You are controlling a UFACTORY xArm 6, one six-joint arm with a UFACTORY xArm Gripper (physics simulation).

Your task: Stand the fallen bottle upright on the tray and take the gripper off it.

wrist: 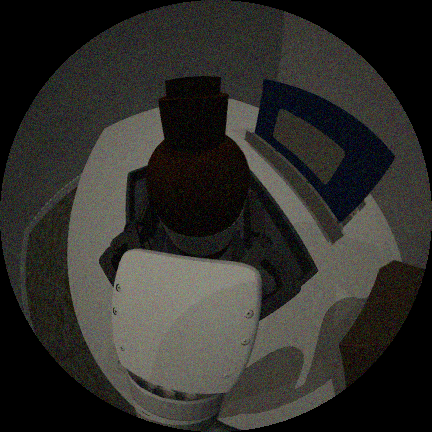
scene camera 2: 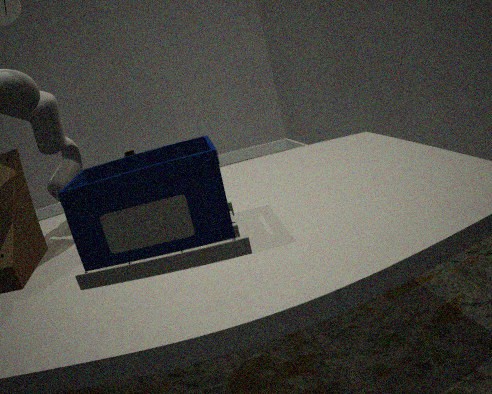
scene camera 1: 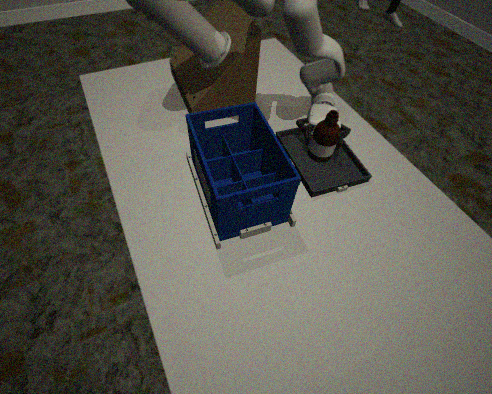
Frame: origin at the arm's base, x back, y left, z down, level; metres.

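Seen in the pictures: gripper, between the fingertips: (scene camera 1: 323, 143); arm's base, origin of its link: (scene camera 1: 215, 51).
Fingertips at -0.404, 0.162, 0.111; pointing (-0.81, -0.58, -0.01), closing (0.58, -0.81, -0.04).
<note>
Offsets run from my fingertips to a thing's top centre, as dx, dy, dz. "spot": to the spot under its first point.
The brown bottle with a pale label @(+0.009, +0.006, -0.103) (scene camera 1: 326, 136) (wrist: 197, 185) stands upright, or very nearly so, on the dark tray @(-0.006, -0.002, +0.031) (scene camera 1: 327, 177) (wrist: 275, 215), toward the tray's robot-side end. In scene camera 2 a small part of the bottle's top @(spot: +0.005, -0.006, -0.099) (scene camera 2: 130, 153) shows above the blue crate, which hides the tray. My gripper (scene camera 1: 324, 142) (wrist: 201, 197) is open, low over the tray, with a finger on each side of the bottle's lower body. The bottle and the white gripper housing partly hide the fingertips, so any light contact cannot be told.
The blue divided crate @(-0.007, -0.287, -0.118) (scene camera 1: 257, 207) (scene camera 2: 205, 200) (wrist: 367, 150) stands close beside the tray, within low pale rails (scene camera 1: 202, 202) (scene camera 2: 165, 263) (wrist: 295, 187). A brown box-like block (scene camera 1: 225, 75) (scene camera 2: 25, 240) (wrist: 387, 325) stands behind the crate, near the arm. The pale table's edge runs past the tray's far side.
</note>
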